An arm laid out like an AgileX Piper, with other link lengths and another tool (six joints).
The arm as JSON. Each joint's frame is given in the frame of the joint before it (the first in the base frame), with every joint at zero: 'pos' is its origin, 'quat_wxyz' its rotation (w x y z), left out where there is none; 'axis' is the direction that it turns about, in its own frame. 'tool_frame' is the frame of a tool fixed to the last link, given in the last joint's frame.
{
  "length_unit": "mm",
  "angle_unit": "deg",
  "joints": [
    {
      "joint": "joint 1",
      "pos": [
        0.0,
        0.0,
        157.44
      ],
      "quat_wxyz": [
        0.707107,
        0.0,
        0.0,
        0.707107
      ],
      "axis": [
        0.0,
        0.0,
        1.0
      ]
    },
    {
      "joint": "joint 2",
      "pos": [
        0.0,
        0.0,
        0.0
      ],
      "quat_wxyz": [
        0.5,
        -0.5,
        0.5,
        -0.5
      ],
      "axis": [
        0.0,
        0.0,
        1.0
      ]
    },
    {
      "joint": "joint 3",
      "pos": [
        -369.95,
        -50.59,
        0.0
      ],
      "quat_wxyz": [
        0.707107,
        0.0,
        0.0,
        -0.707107
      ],
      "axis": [
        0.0,
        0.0,
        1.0
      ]
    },
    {
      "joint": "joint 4",
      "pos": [
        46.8,
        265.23,
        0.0
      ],
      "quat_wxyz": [
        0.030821,
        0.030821,
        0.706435,
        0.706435
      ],
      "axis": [
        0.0,
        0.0,
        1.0
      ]
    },
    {
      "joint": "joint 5",
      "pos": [
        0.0,
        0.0,
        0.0
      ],
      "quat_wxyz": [
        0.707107,
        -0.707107,
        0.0,
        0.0
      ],
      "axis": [
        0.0,
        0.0,
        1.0
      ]
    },
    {
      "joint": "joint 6",
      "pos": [
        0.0,
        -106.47,
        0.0
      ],
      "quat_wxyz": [
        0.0,
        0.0,
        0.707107,
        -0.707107
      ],
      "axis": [
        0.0,
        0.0,
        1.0
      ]
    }
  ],
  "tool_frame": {
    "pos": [
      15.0,
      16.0,
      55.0
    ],
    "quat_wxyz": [
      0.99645,
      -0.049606,
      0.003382,
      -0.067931
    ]
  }
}
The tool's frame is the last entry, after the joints.
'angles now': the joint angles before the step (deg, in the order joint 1, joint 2, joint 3, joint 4, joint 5, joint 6). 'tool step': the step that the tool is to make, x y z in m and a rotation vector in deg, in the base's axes. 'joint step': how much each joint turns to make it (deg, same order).
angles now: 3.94, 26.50, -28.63, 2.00, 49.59, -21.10
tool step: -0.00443, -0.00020, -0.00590, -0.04, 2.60, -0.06
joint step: -0.01, 0.00, 0.00, 0.00, 2.60, 0.21
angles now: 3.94, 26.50, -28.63, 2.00, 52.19, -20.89
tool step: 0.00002, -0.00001, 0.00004, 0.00, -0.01, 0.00
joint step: 0.01, 0.00, 0.00, -0.01, -0.01, 0.02
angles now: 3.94, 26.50, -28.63, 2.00, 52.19, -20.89
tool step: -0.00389, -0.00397, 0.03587, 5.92, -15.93, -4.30
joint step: 0.00, -5.65, -0.51, -0.47, -10.31, 6.50
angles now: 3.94, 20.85, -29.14, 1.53, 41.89, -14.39
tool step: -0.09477, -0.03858, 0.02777, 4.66, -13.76, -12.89
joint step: 0.00, -18.26, -7.64, -13.25, 12.96, 16.17
